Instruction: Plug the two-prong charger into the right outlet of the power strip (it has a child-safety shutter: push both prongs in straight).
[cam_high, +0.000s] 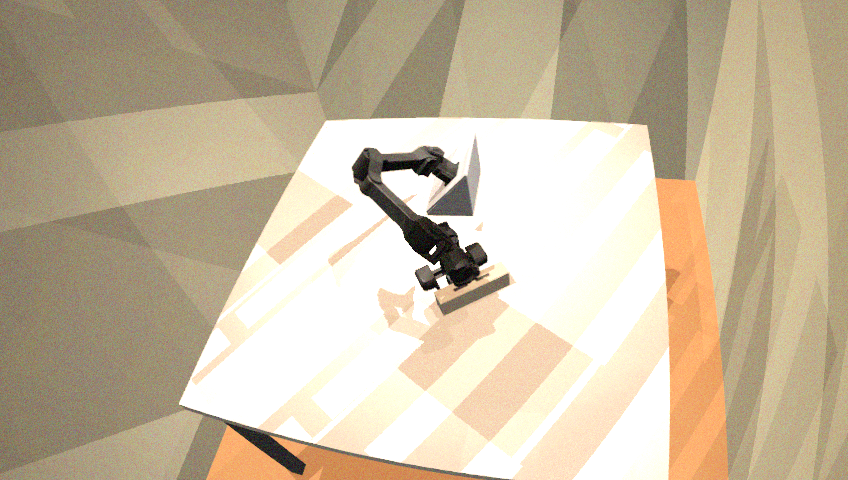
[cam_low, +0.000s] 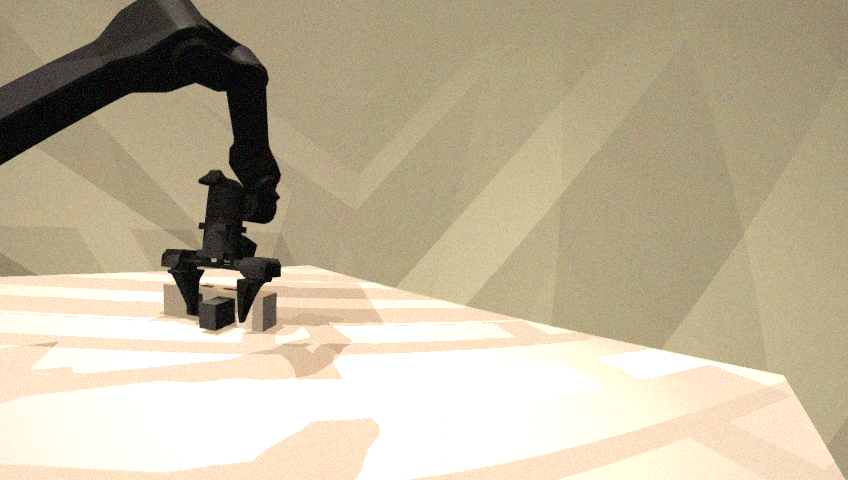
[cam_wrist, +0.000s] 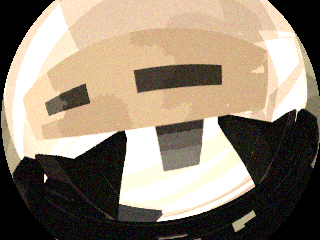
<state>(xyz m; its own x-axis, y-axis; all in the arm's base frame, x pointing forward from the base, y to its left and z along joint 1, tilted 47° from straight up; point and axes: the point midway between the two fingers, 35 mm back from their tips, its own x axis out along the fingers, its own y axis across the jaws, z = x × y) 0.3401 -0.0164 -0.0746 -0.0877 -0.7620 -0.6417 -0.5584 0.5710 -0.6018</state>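
My gripper tip is now 10 mm to the right of the charger, 10 mm below it and 10 mm short of it.
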